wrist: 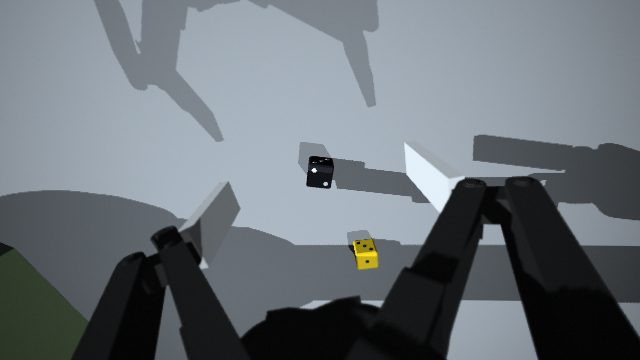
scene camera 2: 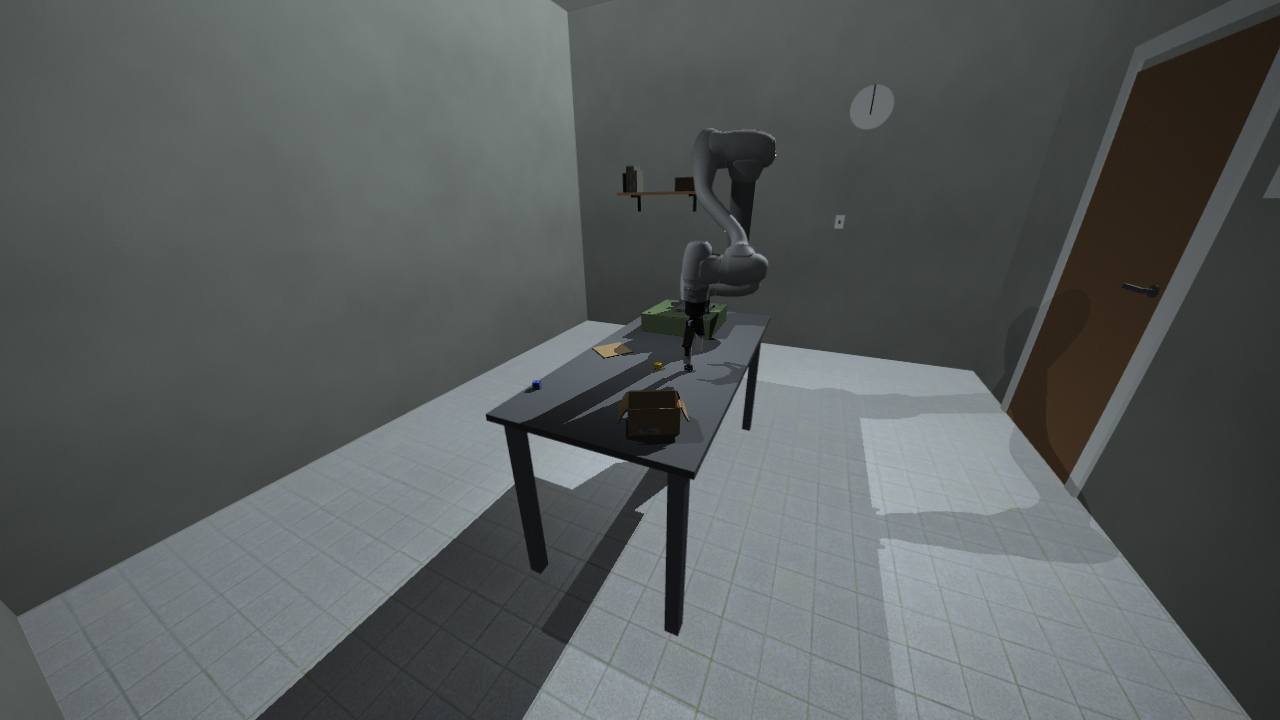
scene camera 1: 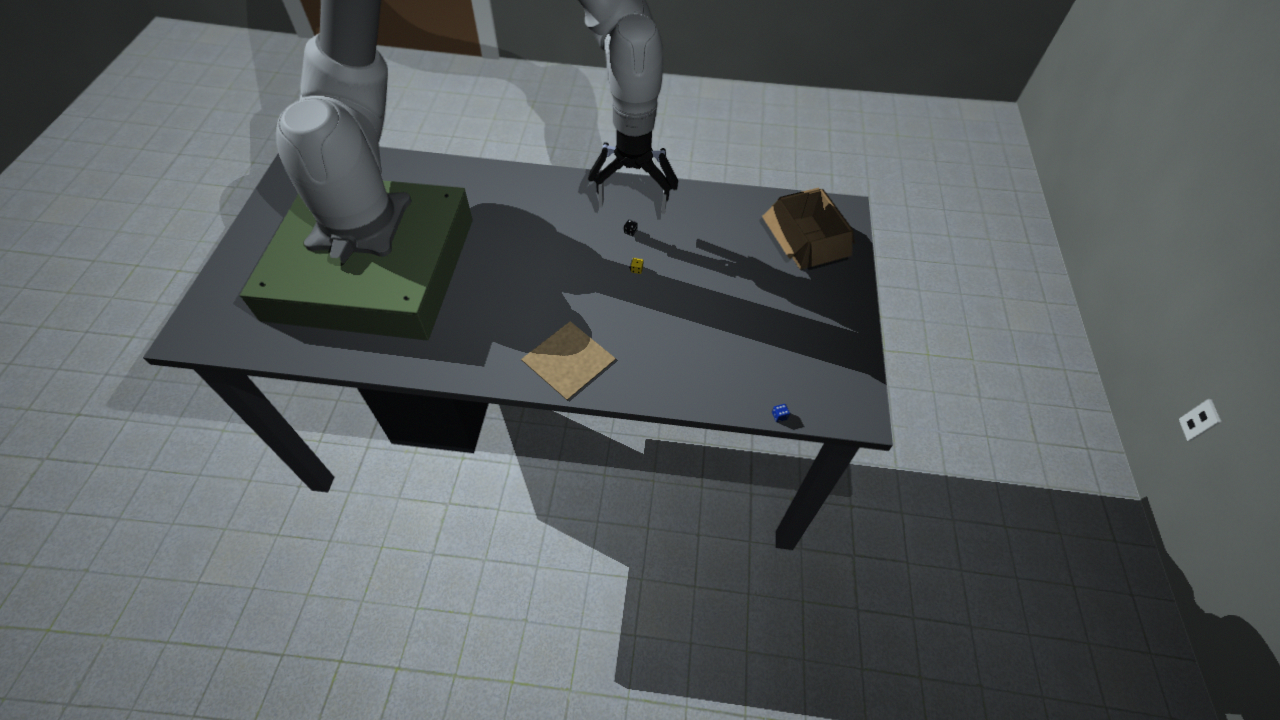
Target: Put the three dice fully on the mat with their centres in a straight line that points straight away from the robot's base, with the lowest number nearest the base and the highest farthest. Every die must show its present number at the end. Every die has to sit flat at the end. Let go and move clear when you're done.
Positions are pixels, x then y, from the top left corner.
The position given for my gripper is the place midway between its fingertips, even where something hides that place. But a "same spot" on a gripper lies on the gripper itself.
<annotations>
my gripper: wrist 317, 177; scene camera 2; scene camera 1
cardboard box: scene camera 2; scene camera 1; not seen in the wrist view (out of frame)
same spot on my gripper: (scene camera 2: 689, 331) = (scene camera 1: 668, 163)
same spot on cardboard box: (scene camera 1: 818, 217) = (scene camera 2: 669, 428)
</annotations>
